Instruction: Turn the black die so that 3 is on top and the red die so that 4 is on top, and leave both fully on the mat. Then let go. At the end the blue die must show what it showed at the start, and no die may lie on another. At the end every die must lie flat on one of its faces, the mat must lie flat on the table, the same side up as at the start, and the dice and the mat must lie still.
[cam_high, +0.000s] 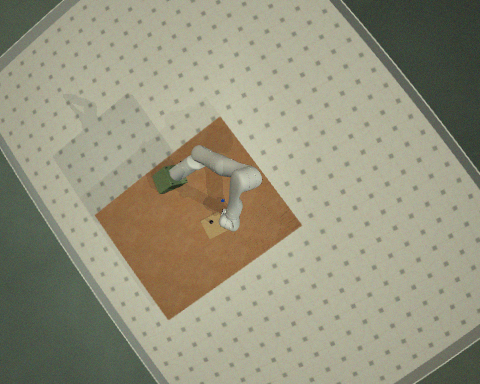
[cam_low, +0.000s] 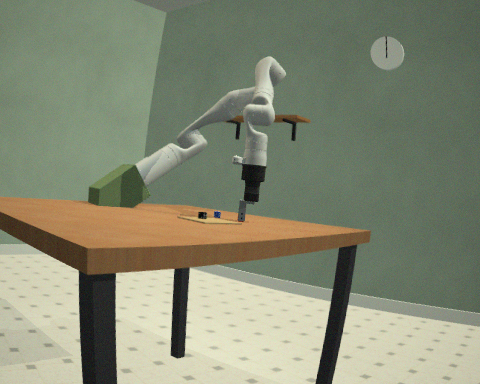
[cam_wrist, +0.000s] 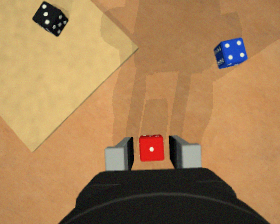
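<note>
The red die is 10 mm below my hand. Also, from my hand: tan mat (140 mm to the right, 20 mm below); blue die (110 mm behind, 10 mm below); black die (30 mm behind, 140 mm to the right, 10 mm below).
</note>
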